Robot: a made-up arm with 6 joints. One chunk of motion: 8 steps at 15 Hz.
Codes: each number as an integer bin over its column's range. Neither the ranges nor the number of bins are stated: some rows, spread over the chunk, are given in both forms.
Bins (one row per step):
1: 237 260 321 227 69 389
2: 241 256 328 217 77 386
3: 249 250 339 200 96 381
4: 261 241 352 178 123 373
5: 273 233 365 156 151 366
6: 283 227 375 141 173 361
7: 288 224 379 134 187 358
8: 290 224 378 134 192 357
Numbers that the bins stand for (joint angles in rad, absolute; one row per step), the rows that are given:
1: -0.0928 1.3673 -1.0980 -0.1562 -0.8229 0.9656
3: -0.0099 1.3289 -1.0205 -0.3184 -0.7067 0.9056
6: 0.2250 1.2407 -0.8655 -0.6729 -0.3752 0.7557
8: 0.2733 1.2292 -0.8526 -0.7150 -0.2934 0.7258
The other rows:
2: -0.0652 1.3519 -1.0679 -0.2163 -0.7885 0.9431
4: 0.0730 1.2944 -0.9645 -0.4506 -0.5905 0.8457
5: 0.1559 1.2637 -0.9086 -0.5828 -0.4699 0.7932
7: 0.2595 1.2292 -0.8483 -0.7150 -0.3149 0.7332

